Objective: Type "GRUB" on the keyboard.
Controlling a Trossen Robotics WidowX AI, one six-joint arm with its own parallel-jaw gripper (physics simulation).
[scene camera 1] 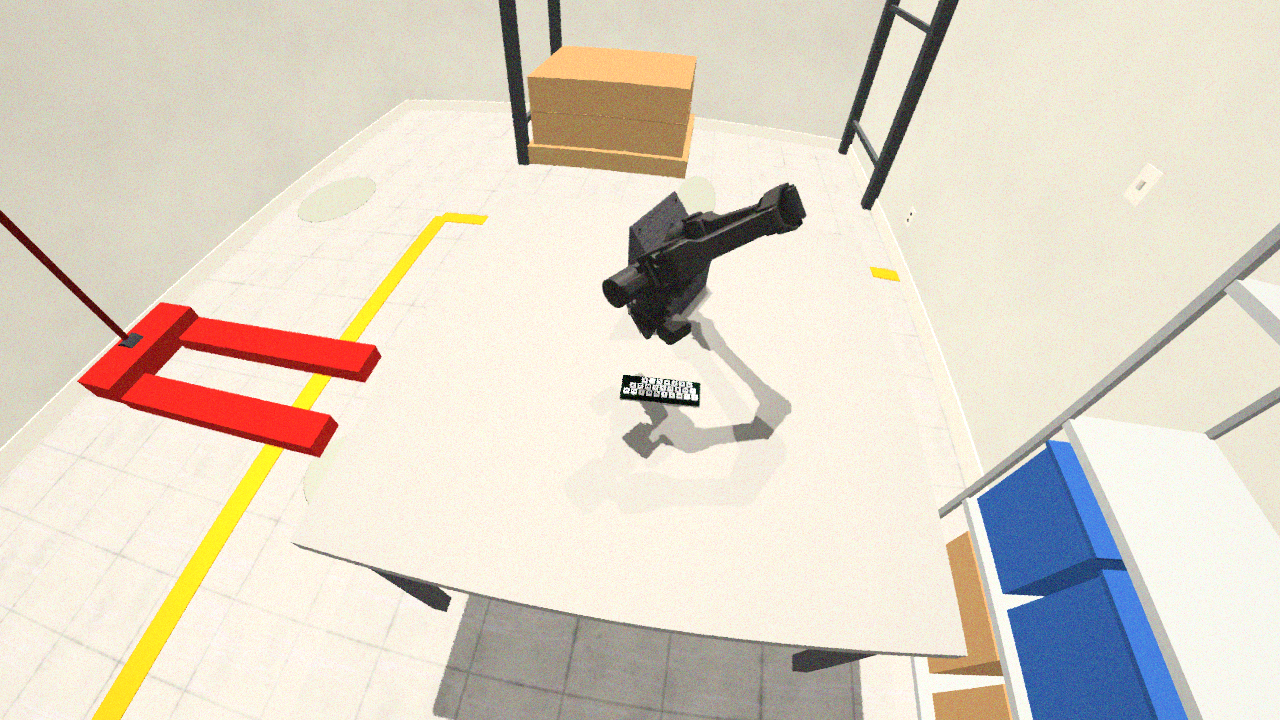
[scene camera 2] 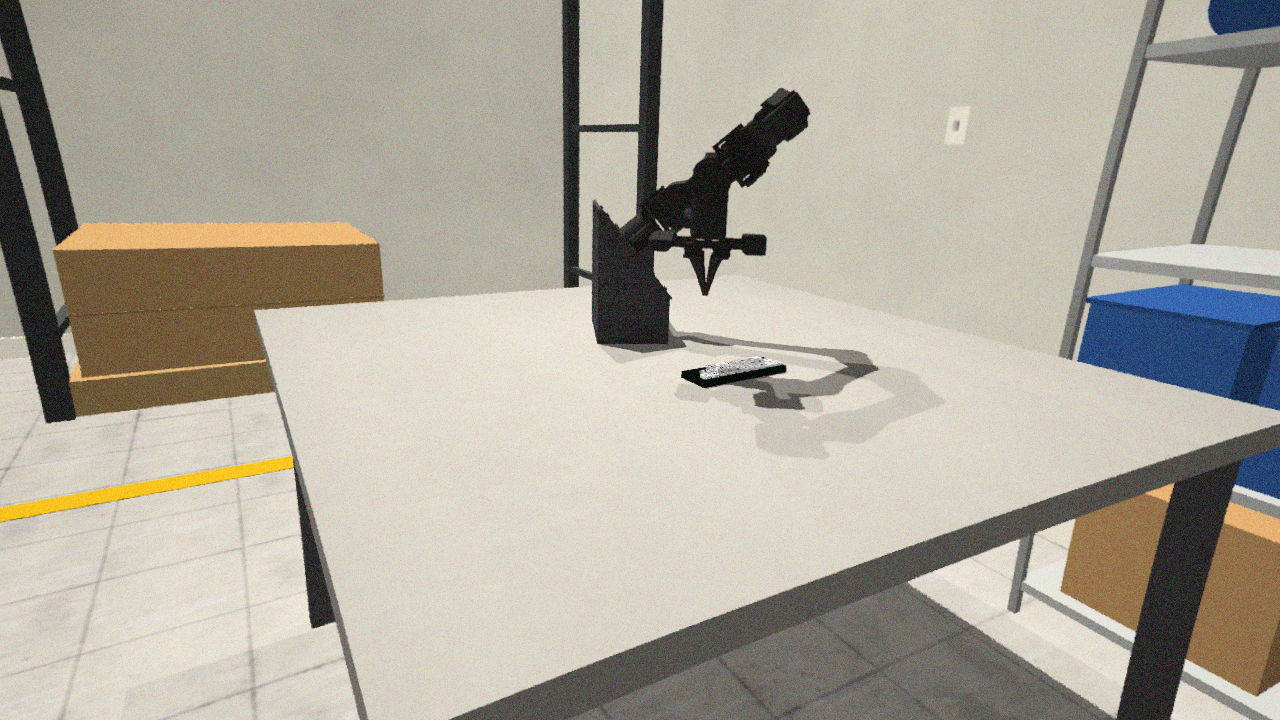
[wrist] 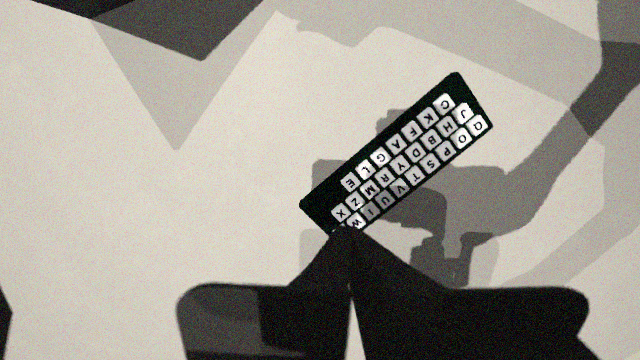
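A small black keyboard with white letter keys lies flat on the table. In the wrist view it lies diagonally with its letters upside down. The G key is in the upper row, the R key and the B key are in the middle row, and the U key is in the lower row, in shadow. My gripper is shut and empty, pointing down above the table. In the wrist view its tips overlap the keyboard's corner beside the W key and hide the corner key.
The arm's base stands on the table behind the keyboard. Around the table are brown boxes, a red pallet fork and blue bins on a shelf. The arm's shadow crosses the keyboard.
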